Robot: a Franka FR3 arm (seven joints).
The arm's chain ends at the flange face. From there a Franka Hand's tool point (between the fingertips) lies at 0.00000 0.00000 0.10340 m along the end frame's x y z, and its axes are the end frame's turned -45 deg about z.
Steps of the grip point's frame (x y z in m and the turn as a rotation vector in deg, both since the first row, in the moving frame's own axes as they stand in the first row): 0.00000 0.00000 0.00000 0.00 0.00 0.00; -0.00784 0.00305 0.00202 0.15 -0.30 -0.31; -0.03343 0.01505 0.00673 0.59 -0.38 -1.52; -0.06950 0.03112 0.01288 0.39 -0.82 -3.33; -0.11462 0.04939 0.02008 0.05 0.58 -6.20; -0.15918 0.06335 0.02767 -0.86 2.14 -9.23; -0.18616 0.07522 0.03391 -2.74 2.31 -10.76; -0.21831 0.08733 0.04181 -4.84 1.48 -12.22; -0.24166 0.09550 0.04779 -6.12 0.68 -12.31
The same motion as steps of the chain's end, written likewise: 0.00000 0.00000 0.00000 0.00 0.00 0.00; -0.00281 0.00751 0.00202 -0.11 -0.32 -0.31; -0.01176 0.03453 0.00674 0.15 -0.69 -1.52; -0.02561 0.07056 0.01289 -0.30 -0.86 -3.33; -0.04676 0.11681 0.02009 0.45 0.37 -6.20; -0.07144 0.15929 0.02775 0.91 2.12 -9.23; -0.08490 0.18488 0.03411 -0.30 3.57 -10.76; -0.10107 0.21273 0.04221 -2.38 4.47 -12.22; -0.11269 0.23246 0.04838 -3.85 4.81 -12.31
